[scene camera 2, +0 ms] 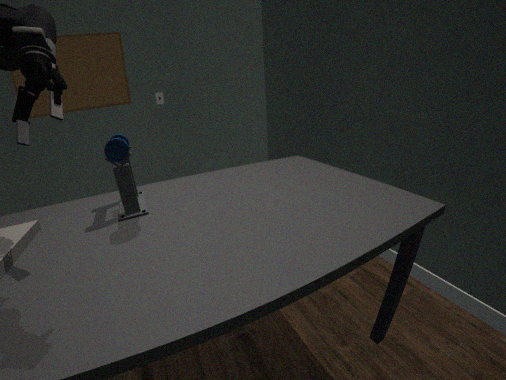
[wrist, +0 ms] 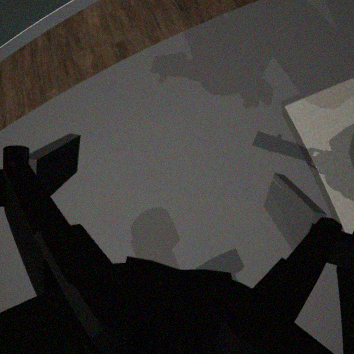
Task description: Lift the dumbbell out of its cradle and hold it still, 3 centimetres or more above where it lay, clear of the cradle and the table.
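Note:
The blue dumbbell (scene camera 2: 117,149) rests on top of its tall grey cradle (scene camera 2: 127,190) in the scene view, its round ends turned towards the camera. The cradle stands upright on a flat base on the table (scene camera 2: 240,235) (wrist: 165,130). My gripper (scene camera 2: 41,123) (wrist: 175,171) is open and empty. In the scene view it hangs in the air to the left of the dumbbell and higher up, apart from it. In the wrist view its two fingers are spread wide above the table; the dumbbell and the cradle do not show there.
A pale flat block (scene camera 2: 20,235) (wrist: 320,110) lies on the table, at the left edge in the scene view and at the right in the wrist view. Shadows of the arm and the cradle fall on the table. A cork board (scene camera 2: 95,70) hangs on the wall behind.

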